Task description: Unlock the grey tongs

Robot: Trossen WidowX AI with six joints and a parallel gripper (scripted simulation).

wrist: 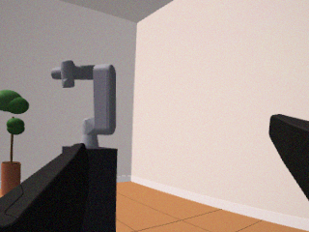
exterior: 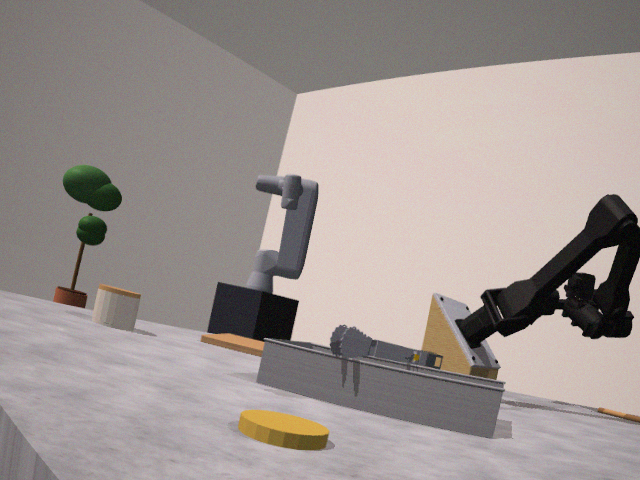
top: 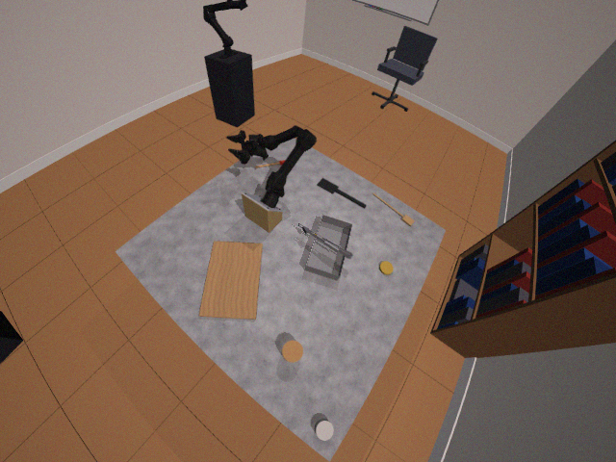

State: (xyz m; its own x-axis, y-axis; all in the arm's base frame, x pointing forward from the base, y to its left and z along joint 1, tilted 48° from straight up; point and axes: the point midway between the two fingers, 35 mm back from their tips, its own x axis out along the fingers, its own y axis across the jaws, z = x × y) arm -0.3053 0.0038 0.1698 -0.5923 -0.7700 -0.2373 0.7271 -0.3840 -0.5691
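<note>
Now: the grey roasting tin 660 mm ahead of my gripper tip, 90 mm to the right of it and 250 mm below it. Also, from my gripper tip: red-handled tool: 110 mm ahead, 270 mm to the left, 280 mm below; then wooden board: 360 mm ahead, 460 mm to the right, 280 mm below; then yellow lock piece: 580 mm ahead, 100 mm to the right, 210 mm below.
</note>
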